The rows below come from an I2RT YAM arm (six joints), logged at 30 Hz.
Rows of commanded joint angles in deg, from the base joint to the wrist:
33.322 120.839 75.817 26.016 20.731 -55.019
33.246 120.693 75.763 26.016 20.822 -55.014
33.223 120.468 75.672 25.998 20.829 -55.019
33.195 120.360 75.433 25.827 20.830 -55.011
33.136 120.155 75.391 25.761 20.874 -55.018
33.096 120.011 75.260 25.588 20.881 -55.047
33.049 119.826 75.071 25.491 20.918 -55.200
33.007 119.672 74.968 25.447 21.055 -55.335
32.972 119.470 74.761 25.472 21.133 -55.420
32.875 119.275 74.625 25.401 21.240 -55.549
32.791 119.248 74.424 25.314 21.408 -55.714
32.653 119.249 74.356 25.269 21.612 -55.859
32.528 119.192 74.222 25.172 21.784 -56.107
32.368 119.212 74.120 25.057 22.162 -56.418
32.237 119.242 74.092 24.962 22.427 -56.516
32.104 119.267 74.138 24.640 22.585 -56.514
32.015 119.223 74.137 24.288 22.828 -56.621
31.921 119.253 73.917 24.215 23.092 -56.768
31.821 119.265 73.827 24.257 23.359 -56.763
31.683 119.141 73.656 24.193 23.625 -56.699
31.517 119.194 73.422 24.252 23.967 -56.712
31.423 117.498 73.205 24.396 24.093 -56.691
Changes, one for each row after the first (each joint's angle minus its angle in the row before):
-0.076 -0.146 -0.054 0.000 0.091 0.005
-0.023 -0.225 -0.091 -0.018 0.007 -0.005
-0.028 -0.108 -0.239 -0.171 0.001 0.008
-0.059 -0.205 -0.042 -0.066 0.044 -0.007
-0.040 -0.144 -0.131 -0.173 0.007 -0.029
-0.047 -0.185 -0.189 -0.097 0.037 -0.153
-0.042 -0.154 -0.103 -0.044 0.137 -0.135
-0.035 -0.202 -0.207 0.025 0.078 -0.085
-0.097 -0.195 -0.136 -0.071 0.107 -0.129
-0.084 -0.027 -0.201 -0.087 0.168 -0.165
-0.138 0.001 -0.068 -0.045 0.204 -0.145
-0.125 -0.057 -0.134 -0.097 0.172 -0.248
-0.160 0.020 -0.102 -0.115 0.378 -0.311
-0.131 0.030 -0.028 -0.095 0.265 -0.098
-0.133 0.025 0.046 -0.322 0.158 0.002
-0.089 -0.044 -0.001 -0.352 0.243 -0.107
-0.094 0.030 -0.220 -0.073 0.264 -0.147
-0.100 0.012 -0.090 0.042 0.267 0.005
-0.138 -0.124 -0.171 -0.064 0.266 0.064
-0.166 0.053 -0.234 0.059 0.342 -0.013
-0.094 -1.696 -0.217 0.144 0.126 0.021

